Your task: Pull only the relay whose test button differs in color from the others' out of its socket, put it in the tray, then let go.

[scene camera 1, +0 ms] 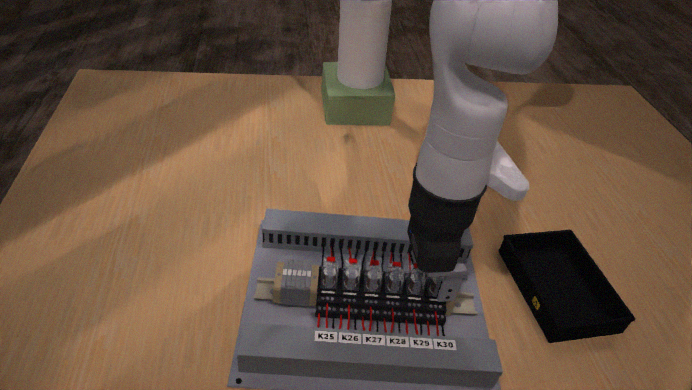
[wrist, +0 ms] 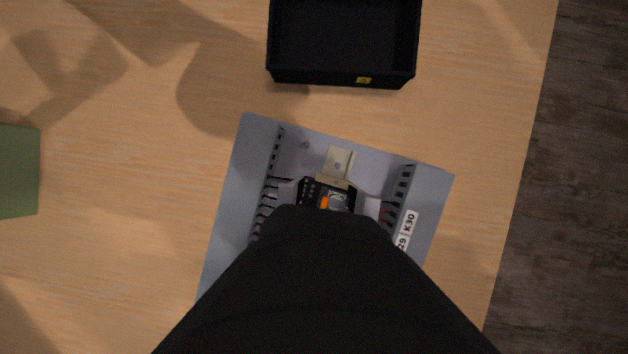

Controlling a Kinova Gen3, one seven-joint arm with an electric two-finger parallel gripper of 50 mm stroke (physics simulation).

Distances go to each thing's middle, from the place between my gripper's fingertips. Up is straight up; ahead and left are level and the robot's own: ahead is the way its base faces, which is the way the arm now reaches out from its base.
Scene:
Now: the grey panel (wrist: 374, 171) 10 mm behind my hand, 90 mm to the right of it and 40 mm below it.

